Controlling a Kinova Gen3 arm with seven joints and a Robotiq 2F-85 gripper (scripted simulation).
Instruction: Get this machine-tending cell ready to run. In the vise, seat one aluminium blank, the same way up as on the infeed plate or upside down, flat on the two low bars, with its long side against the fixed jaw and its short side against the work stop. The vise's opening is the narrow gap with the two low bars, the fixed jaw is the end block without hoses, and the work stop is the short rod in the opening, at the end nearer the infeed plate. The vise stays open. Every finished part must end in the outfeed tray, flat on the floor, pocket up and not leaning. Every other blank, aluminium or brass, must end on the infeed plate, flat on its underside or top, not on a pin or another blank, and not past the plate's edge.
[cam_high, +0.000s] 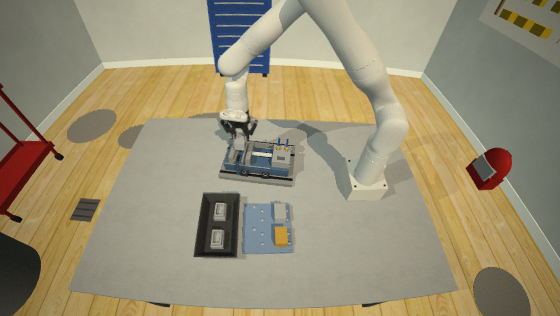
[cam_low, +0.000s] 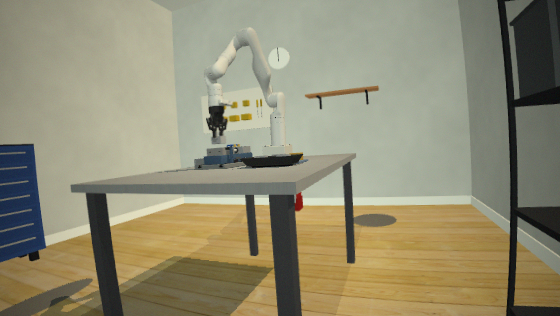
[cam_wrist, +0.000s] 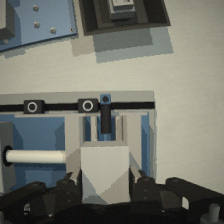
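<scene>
Right now the vise is 60 mm behind my hand, 20 mm to the left of it and 120 mm below it. From my hand the other things lie so: hose block: 160 mm behind, 40 mm to the left, 80 mm below; then brass blank: 110 mm behind, 360 mm to the left, 130 mm below.
</scene>
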